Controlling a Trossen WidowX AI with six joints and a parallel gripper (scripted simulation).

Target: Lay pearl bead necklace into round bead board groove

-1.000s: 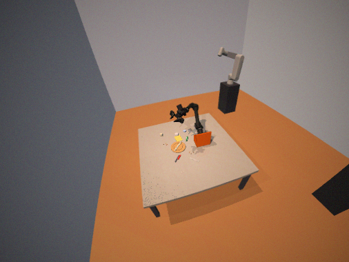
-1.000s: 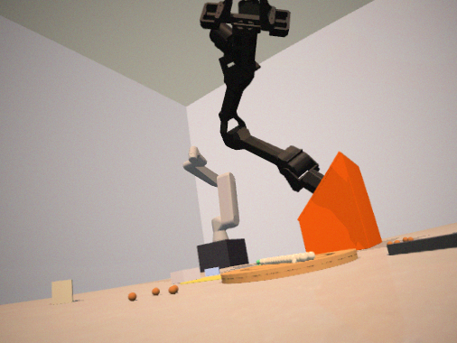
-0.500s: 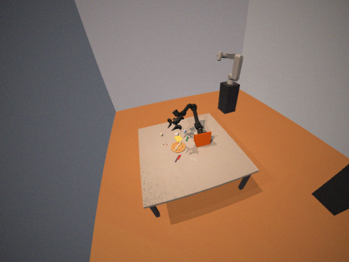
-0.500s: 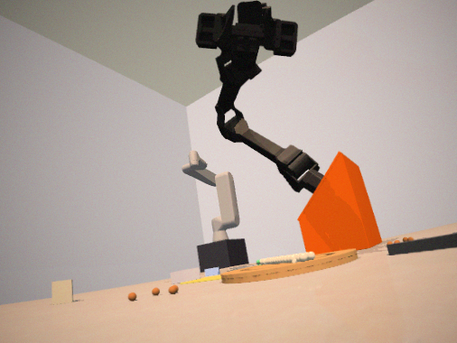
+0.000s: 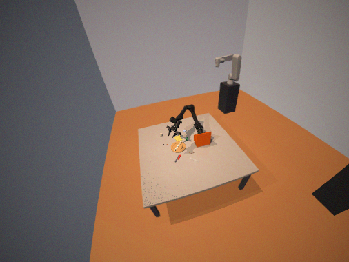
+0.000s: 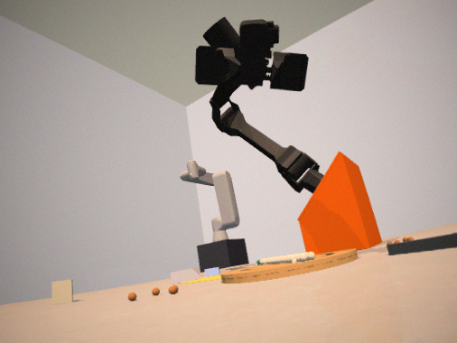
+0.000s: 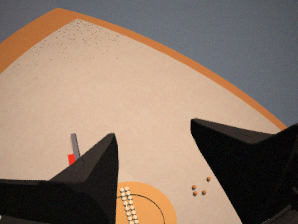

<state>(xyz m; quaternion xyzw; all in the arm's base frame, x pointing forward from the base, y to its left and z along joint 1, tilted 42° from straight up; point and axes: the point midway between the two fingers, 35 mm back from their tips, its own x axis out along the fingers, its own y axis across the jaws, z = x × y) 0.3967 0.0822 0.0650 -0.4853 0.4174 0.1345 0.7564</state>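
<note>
Right now the round wooden bead board is 90 mm behind my gripper tip, 60 mm to the right of it and 260 mm below it. The rest, counted from my gripper tip: tan cube: 70 mm ahead, 390 mm to the right, 250 mm below; then yellow flat piece: 150 mm behind, 230 mm to the right, 270 mm below; then red-handled tool: 40 mm behind, 120 mm to the left, 270 mm below.
</note>
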